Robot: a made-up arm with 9 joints.
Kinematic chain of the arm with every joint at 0, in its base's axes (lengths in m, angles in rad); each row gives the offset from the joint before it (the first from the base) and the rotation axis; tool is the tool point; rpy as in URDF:
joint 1: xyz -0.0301 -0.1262 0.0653 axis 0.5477 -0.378 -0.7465
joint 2: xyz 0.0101 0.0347 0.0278 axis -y
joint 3: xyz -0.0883 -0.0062 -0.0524 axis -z
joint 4: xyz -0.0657 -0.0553 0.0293 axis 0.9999 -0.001 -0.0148
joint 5: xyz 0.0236 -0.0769 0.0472 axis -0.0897 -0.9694 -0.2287
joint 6: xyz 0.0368 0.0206 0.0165 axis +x
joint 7: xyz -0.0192 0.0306 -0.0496 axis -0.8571 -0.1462 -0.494
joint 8: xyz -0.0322 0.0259 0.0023 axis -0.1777 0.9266 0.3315
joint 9: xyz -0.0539 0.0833 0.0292 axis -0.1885 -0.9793 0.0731
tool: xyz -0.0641 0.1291 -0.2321 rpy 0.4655 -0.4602 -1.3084
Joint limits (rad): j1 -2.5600..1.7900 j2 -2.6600..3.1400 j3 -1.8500..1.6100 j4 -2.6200..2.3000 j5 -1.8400..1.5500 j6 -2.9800..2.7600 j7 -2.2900..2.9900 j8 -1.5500..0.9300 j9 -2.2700..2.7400
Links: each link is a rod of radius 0.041 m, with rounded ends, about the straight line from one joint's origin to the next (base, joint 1, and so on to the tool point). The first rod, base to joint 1, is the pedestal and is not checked.
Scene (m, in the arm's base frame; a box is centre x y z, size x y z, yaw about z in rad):
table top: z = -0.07
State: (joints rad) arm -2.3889 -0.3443 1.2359 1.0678 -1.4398 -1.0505 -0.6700 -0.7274 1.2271
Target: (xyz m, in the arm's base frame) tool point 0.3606 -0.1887 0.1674
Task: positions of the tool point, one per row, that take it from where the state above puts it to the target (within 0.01 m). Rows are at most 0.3 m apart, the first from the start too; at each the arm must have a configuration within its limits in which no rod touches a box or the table.
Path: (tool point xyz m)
1: -0.1965 -0.3011 0.2431
2: -0.0221 -0.3826 0.3056
3: 0.2041 -0.3465 0.2855
4: 0.3606 -0.1887 0.1674

